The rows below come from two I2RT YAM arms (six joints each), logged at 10 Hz.
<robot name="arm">
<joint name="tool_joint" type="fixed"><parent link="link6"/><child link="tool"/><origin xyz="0 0 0" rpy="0 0 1.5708"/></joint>
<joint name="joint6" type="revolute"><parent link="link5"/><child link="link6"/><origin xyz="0.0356 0 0.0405" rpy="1.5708 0 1.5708"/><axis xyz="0 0 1"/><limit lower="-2.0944" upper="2.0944"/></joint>
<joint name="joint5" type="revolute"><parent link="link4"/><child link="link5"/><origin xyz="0.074 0.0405 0.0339" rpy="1.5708 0 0"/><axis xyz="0 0 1"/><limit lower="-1.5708" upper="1.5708"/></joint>
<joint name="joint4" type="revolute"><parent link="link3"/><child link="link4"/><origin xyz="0.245 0.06 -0.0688"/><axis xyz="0 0 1"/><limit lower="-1.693" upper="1.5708"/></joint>
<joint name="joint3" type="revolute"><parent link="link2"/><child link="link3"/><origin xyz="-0.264 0 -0.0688" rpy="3.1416 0 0"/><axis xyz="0 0 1"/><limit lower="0" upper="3.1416"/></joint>
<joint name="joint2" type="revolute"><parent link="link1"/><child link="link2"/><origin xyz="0.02 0.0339 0.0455" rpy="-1.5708 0 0"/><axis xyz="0 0 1"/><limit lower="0" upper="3.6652"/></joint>
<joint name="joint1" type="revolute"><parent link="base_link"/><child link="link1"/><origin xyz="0 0 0.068"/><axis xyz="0 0 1"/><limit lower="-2.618" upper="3.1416"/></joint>
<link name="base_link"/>
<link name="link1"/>
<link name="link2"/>
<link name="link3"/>
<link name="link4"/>
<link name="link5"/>
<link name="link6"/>
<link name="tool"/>
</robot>
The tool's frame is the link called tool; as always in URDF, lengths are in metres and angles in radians.
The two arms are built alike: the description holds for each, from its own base.
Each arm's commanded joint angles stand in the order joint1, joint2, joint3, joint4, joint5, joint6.
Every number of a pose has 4 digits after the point. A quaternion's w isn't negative.
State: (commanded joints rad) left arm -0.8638 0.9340 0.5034 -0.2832 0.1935 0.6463; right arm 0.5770 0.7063 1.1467 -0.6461 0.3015 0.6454
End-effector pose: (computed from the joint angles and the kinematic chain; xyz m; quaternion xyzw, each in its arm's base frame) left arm 0.1202 -0.1512 0.2067 0.6497 0.6318 -0.1322 0.4016; right arm 0.1071 0.0571 0.4215 0.1209 0.7635 0.2624 0.5776
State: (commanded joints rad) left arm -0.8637 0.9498 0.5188 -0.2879 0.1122 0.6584; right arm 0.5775 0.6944 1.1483 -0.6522 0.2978 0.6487
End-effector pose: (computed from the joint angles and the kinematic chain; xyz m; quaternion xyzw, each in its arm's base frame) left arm 0.1245 -0.1519 0.2083 0.6438 0.6424 -0.0931 0.4051; right arm 0.1037 0.0551 0.4225 0.1212 0.7612 0.2667 0.5785
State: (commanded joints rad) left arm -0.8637 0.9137 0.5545 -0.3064 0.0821 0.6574; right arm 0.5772 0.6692 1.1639 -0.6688 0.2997 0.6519
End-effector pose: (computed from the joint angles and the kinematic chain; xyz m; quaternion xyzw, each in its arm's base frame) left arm 0.1247 -0.1504 0.2250 0.6324 0.6386 -0.0817 0.4308; right arm 0.0949 0.0493 0.4277 0.1242 0.7532 0.2731 0.5854
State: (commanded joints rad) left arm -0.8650 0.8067 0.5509 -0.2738 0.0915 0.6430; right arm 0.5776 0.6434 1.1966 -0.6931 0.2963 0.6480
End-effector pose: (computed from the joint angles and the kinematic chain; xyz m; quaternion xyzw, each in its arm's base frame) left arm 0.1169 -0.1422 0.2449 0.6098 0.6161 -0.0945 0.4894; right arm 0.0833 0.0419 0.4366 0.1230 0.7427 0.2820 0.5948
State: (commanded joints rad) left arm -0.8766 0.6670 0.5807 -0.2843 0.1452 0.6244; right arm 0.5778 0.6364 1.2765 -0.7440 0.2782 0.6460
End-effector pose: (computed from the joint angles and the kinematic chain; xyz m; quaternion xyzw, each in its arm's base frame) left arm 0.1007 -0.1291 0.2759 0.5913 0.5740 -0.1302 0.5512; right arm 0.0690 0.0333 0.4536 0.1179 0.7321 0.2965 0.6018
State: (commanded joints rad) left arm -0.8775 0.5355 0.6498 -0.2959 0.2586 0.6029; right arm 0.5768 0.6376 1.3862 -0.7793 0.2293 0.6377
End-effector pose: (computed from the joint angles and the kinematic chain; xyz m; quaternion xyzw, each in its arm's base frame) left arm 0.0800 -0.1105 0.3162 0.5748 0.5069 -0.1850 0.6152; right arm 0.0506 0.0233 0.4780 0.1013 0.7104 0.3272 0.6148
